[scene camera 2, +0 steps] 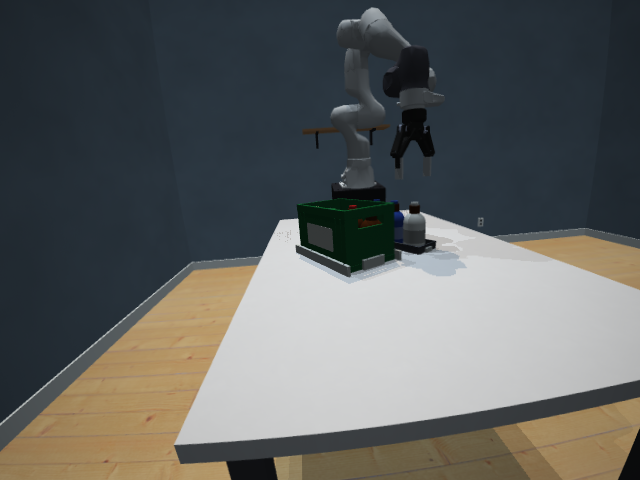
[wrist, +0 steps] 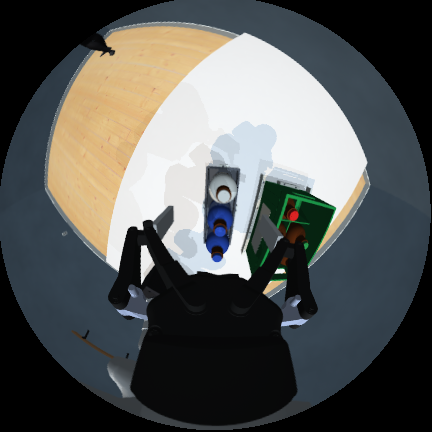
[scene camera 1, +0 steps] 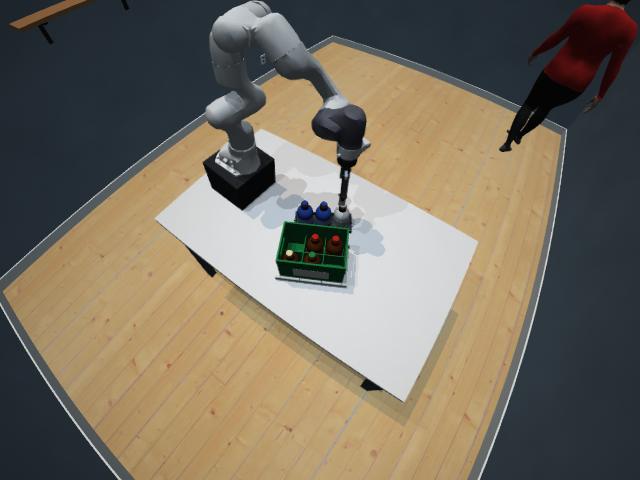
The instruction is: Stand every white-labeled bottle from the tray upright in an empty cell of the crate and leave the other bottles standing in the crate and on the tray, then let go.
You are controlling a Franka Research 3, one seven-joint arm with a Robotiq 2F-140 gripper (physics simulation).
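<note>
The white-labeled bottle point(scene camera 1: 341, 216) point(scene camera 2: 414, 228) point(wrist: 219, 182) stands upright in the dark tray point(scene camera 2: 421, 249), at the end of a row with two blue bottles point(scene camera 1: 305, 212) point(scene camera 1: 323, 213). The green crate point(scene camera 1: 285, 268) point(scene camera 2: 372, 245) point(wrist: 274, 197) stands beside the tray. It holds two red-capped brown bottles point(scene camera 1: 314, 244) point(scene camera 1: 334, 245), a green-capped one point(scene camera 1: 312, 260) and a cream-capped one point(scene camera 1: 290, 256). In the scene camera 1 view, its back-left and front-right cells are empty. My gripper point(scene camera 1: 342, 201) point(scene camera 2: 412, 174) point(wrist: 217, 217) is open and empty, above the tray, with its tips higher than the white bottle's cap.
Low grey strips point(scene camera 1: 310, 282) point(scene camera 2: 323, 260) edge the crate's base on the white table point(scene camera 1: 403, 289) point(scene camera 2: 361, 351). The crate's walls rise close beside the tray. The black robot base point(scene camera 1: 240, 183) stands at the table's far-left end. A person in red point(scene camera 1: 589, 46) is beyond the table.
</note>
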